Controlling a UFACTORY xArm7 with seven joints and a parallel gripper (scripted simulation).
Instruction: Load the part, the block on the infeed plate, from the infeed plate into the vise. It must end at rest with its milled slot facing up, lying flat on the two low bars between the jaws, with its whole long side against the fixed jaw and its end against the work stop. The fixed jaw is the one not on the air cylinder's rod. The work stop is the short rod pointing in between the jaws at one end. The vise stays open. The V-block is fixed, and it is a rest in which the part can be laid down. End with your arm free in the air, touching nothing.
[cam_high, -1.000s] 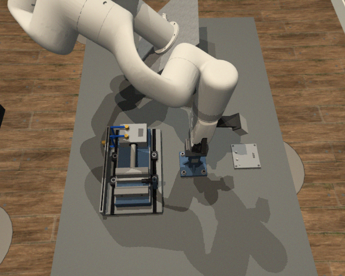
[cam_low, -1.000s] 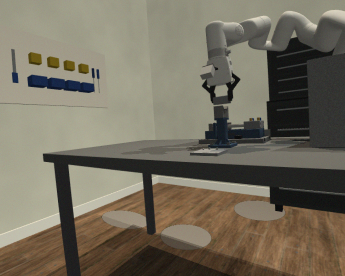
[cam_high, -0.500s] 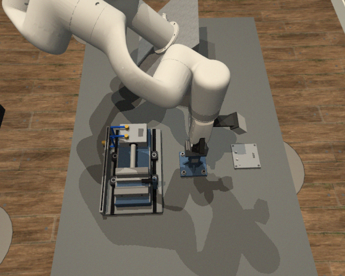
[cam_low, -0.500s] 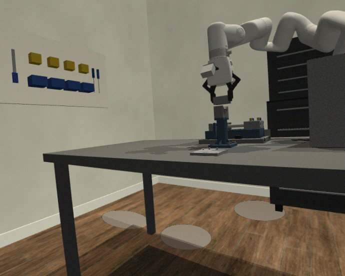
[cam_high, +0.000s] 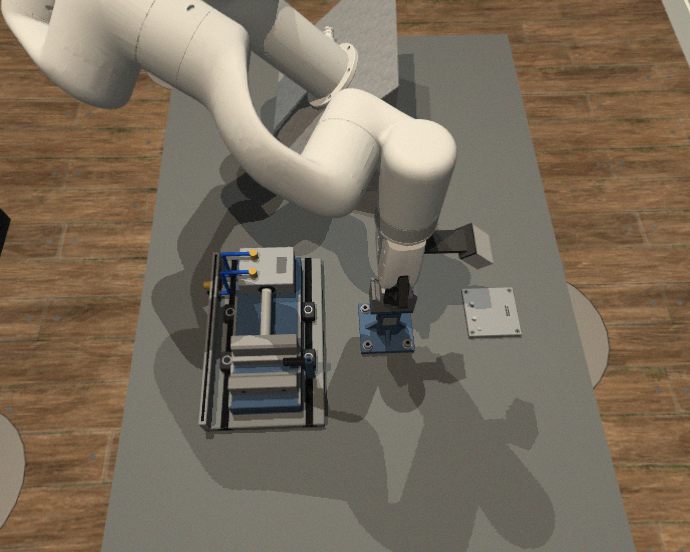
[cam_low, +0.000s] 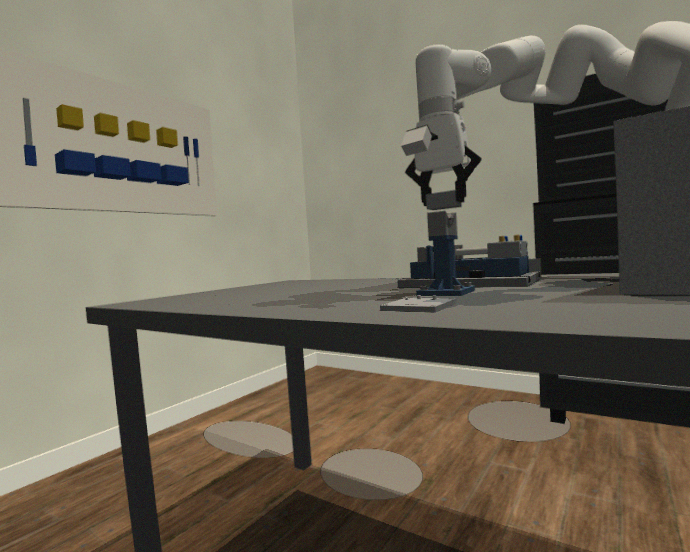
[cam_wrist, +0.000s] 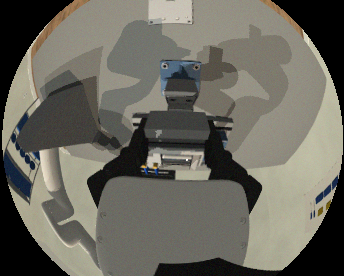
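Now: hand 14 cm above the V-block post. From my hand the other things lie so: part right at my hand; cylinder rod 20 cm to the right, 12 cm below, 1 cm ahead; work stop 15 cm to the right, 10 cm below, 9 cm ahead.
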